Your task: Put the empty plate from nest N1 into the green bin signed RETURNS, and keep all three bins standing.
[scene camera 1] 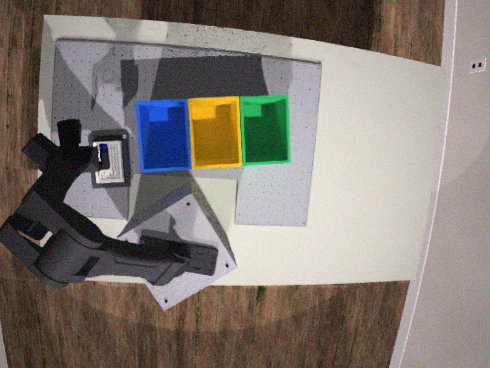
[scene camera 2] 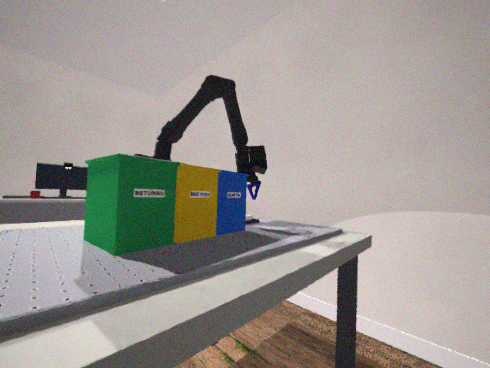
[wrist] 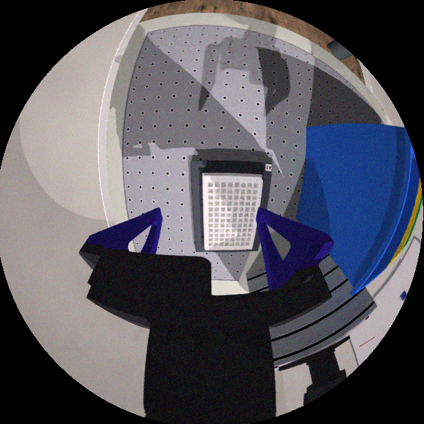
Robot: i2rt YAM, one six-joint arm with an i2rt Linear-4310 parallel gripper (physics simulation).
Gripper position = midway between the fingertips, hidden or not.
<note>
In view: the gripper point(wrist: 208, 212), a blue bin point(scene camera 1: 163, 127), a green bin point(scene camera 2: 130, 201), a yellow bin point(scene camera 1: 215, 134), a white plate point(scene camera 1: 115, 173) and a dark nest point(wrist: 219, 166).
The blue bin shows as well in scene camera 2 point(scene camera 2: 231, 199) and in the wrist view point(wrist: 353, 188). The green bin is seen too in scene camera 1 point(scene camera 1: 264, 120). The yellow bin also shows in scene camera 2 point(scene camera 2: 196, 187).
</note>
